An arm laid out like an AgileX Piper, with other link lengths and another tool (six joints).
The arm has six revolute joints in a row. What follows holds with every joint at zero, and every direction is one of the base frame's. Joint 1 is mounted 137.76 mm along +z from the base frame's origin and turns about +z. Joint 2 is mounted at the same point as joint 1 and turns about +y. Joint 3 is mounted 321.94 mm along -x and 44.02 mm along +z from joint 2 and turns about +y. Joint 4 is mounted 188.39 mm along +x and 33.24 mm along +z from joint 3 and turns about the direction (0.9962, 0, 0.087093). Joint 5 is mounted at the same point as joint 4 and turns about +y. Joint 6 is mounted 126.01 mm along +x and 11.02 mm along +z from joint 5 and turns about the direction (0.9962, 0, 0.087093). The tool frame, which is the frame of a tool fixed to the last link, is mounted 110.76 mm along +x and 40 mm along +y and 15.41 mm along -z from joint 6; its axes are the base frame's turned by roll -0.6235, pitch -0.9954 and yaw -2.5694 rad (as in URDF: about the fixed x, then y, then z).
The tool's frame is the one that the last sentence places.
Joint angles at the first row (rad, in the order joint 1, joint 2, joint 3, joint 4, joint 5, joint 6):
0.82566, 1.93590, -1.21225, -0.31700, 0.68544, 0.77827
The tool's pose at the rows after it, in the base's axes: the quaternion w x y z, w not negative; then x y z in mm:
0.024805, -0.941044, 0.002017, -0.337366, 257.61, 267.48, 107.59
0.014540, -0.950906, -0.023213, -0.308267, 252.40, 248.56, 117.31
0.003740, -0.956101, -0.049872, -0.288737, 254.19, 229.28, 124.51
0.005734, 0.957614, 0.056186, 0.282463, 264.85, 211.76, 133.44
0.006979, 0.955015, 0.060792, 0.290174, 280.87, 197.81, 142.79
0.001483, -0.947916, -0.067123, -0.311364, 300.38, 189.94, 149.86
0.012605, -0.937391, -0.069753, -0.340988, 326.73, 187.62, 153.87
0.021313, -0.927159, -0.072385, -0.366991, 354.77, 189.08, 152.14
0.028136, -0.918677, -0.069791, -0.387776, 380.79, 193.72, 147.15
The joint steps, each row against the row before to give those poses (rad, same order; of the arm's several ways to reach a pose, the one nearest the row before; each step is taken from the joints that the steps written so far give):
-0.03693, -0.03075, -0.05390, 0.07256, 0.10207, -0.16713
-0.04873, -0.01697, -0.04176, 0.06736, 0.10696, -0.14899
-0.05097, -0.00349, -0.04338, 0.02676, 0.08642, -0.12279
-0.05593, 0.00000, -0.05258, 0.00447, 0.06712, -0.07462
-0.05442, -0.00001, -0.05079, -0.00154, 0.03141, -0.06789
-0.04563, 0.00126, -0.03558, 0.00000, -0.01882, -0.06269
-0.03960, 0.01914, -0.04398, -0.00023, -0.04664, -0.04796
-0.02966, 0.04160, -0.05216, 0.00001, -0.05135, -0.03600
-0.01855, 0.05138, -0.05540, 0.00000, -0.04521, -0.01367

